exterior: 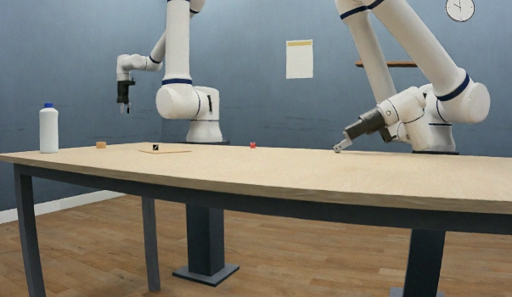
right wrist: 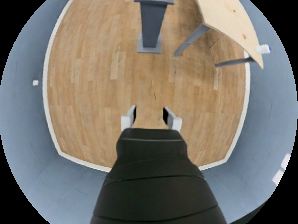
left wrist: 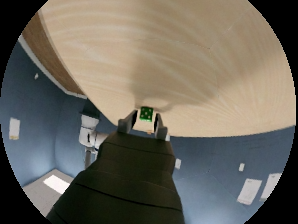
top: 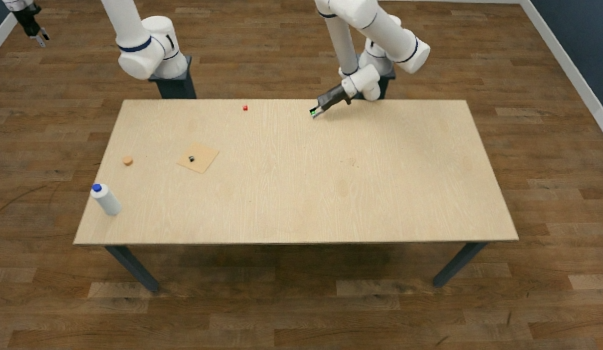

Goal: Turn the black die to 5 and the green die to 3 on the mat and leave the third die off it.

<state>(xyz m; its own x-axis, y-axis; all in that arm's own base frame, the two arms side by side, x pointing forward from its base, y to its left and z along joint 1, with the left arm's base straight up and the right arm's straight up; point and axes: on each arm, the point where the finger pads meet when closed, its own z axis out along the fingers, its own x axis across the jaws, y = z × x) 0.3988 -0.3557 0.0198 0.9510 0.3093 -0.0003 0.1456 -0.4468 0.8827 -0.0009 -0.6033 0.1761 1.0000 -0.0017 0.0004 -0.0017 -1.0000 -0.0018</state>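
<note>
The green die lies 10 mm below my left hand. The rest, counted from my left hand: black die 570 mm to the right, 270 mm ahead, 10 mm below; then tan mat 540 mm to the right, 250 mm ahead, 20 mm below; then red die 340 mm to the right, 50 mm behind, 10 mm below.
</note>
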